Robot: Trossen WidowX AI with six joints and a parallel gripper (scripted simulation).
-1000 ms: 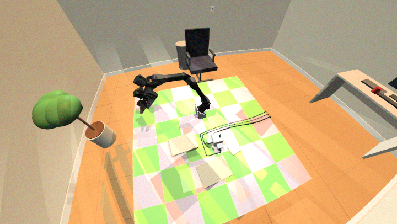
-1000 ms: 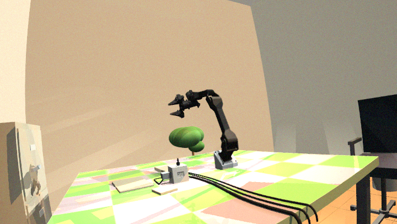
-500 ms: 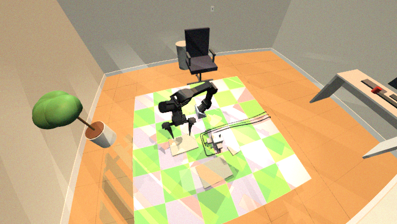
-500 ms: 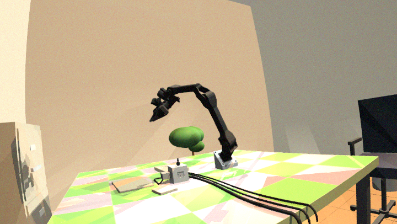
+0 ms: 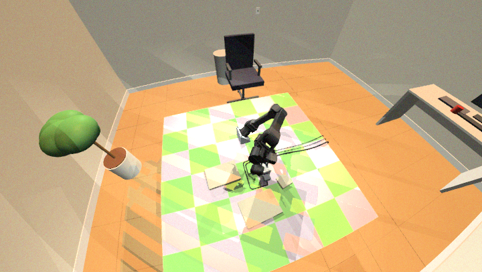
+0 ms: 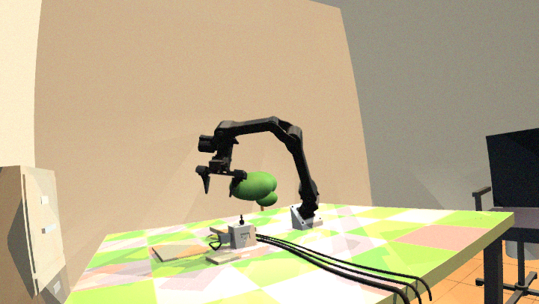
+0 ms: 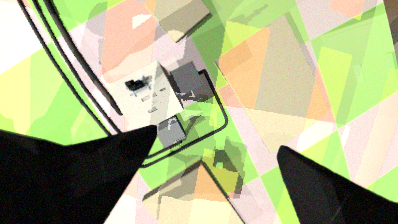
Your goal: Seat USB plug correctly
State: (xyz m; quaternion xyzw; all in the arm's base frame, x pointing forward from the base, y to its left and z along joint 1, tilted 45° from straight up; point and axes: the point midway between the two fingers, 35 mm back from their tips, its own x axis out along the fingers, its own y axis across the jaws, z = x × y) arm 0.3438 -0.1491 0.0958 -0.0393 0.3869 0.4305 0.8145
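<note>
The dark USB plug lies 50 mm behind my gripper tip, 80 mm to the left of it and 90 mm below it.
</note>
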